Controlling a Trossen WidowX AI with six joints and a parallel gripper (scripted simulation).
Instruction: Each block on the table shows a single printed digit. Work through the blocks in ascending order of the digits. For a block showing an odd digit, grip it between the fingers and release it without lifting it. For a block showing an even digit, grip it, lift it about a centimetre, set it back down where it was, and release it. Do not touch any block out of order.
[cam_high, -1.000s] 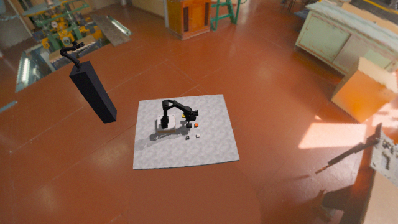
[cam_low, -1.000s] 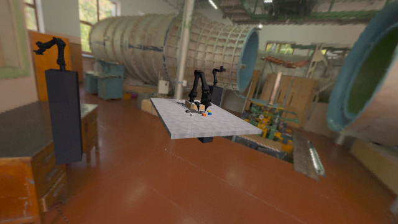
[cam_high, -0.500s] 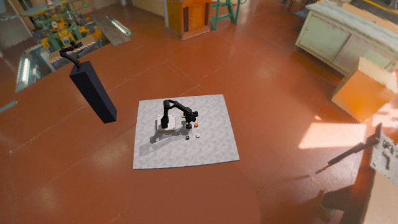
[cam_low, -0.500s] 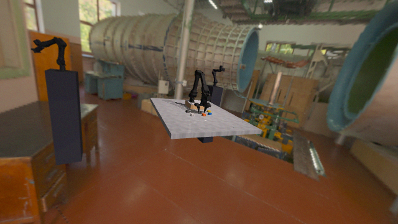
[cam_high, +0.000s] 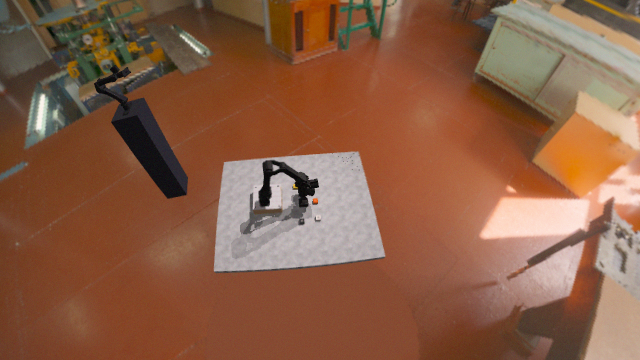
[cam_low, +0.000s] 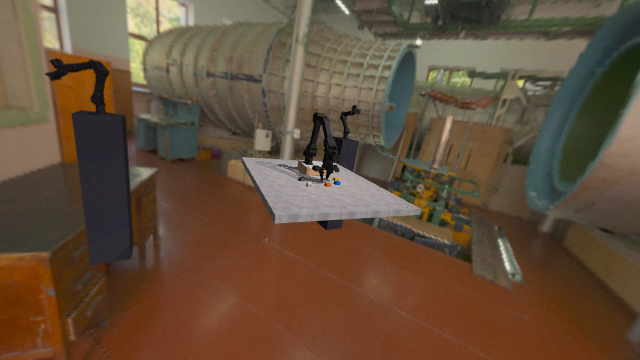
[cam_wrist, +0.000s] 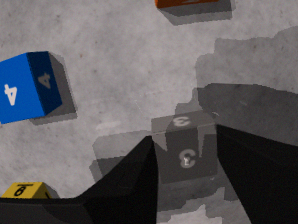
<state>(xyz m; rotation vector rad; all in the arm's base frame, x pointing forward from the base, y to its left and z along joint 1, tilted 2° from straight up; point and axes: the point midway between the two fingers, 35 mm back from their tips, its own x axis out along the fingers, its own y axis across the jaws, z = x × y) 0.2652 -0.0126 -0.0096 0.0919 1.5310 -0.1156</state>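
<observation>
My gripper tip is now 1 cm past the grey block. Also, from my gripper tip: yellow block: 3 cm behind, 13 cm to the left; then blue block: 5 cm ahead, 8 cm to the left; then orange block: 8 cm ahead, 2 cm to the right.
</observation>
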